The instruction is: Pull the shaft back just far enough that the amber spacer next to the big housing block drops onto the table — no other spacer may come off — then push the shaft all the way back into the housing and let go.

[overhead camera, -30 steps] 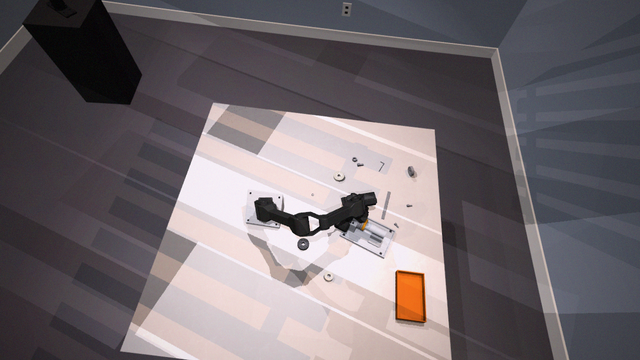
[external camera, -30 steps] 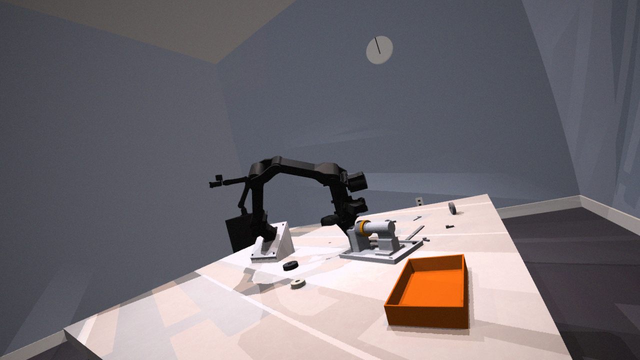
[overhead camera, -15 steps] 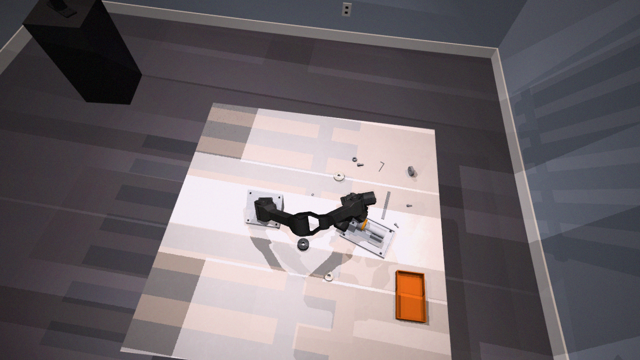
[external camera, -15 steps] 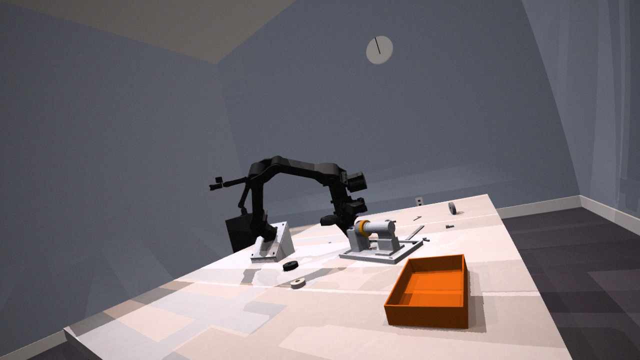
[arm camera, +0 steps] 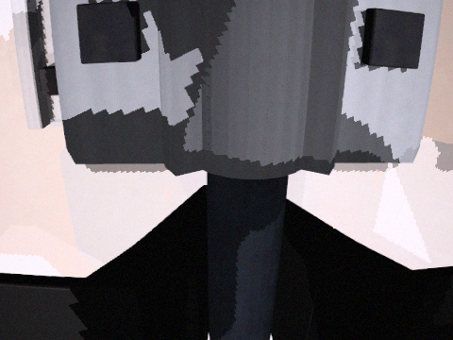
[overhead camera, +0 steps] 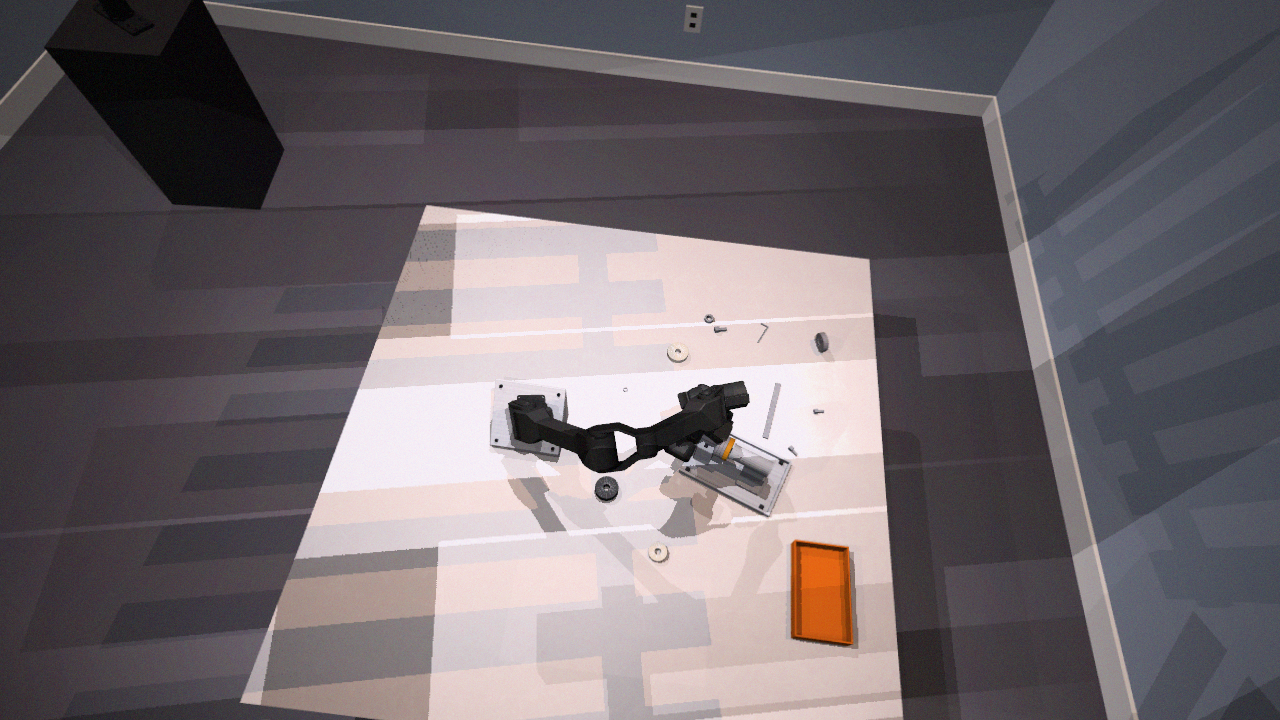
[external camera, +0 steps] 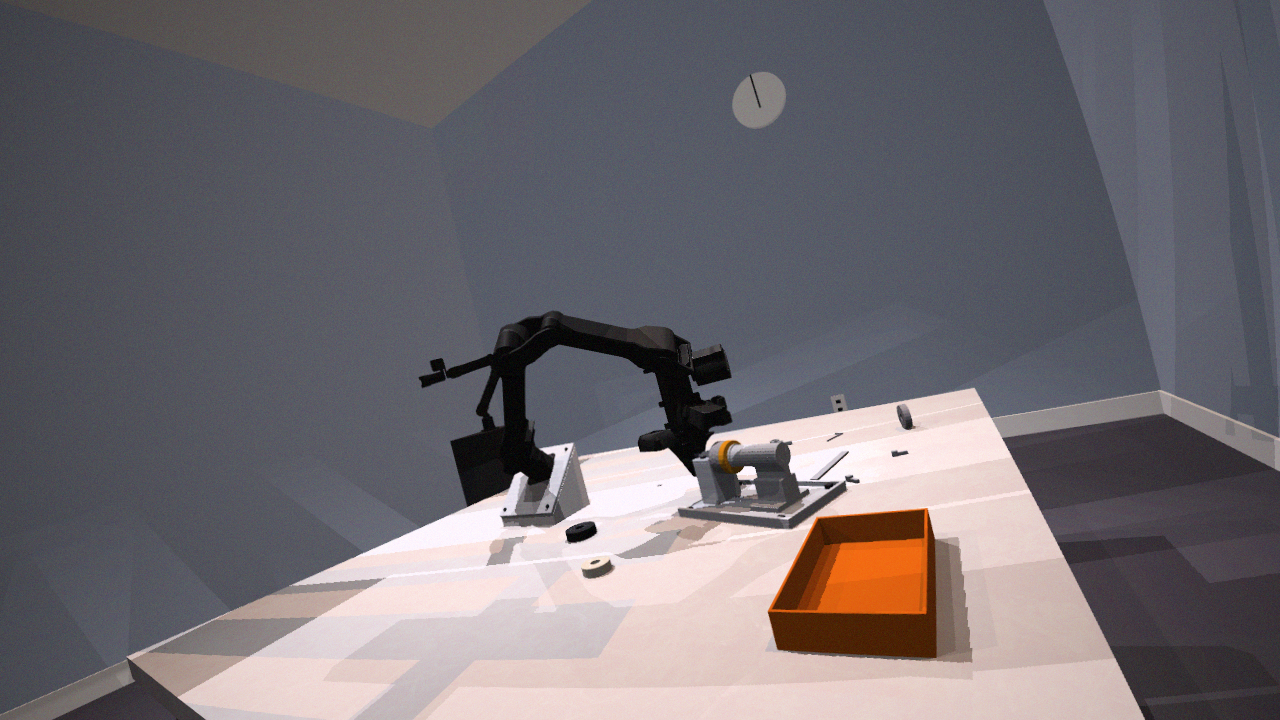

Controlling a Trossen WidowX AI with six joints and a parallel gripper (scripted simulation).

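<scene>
The dark shaft is 6 cm ahead of my gripper tip, 3 cm to the right of it and 3 cm above it. From my gripper tip the other things lie so: amber spacer: 9 cm ahead, 4 cm to the right, 3 cm above; black disc: 19 cm behind, 12 cm to the right, 4 cm below; grey shaft fixture: 12 cm ahead, 6 cm to the right.
</scene>
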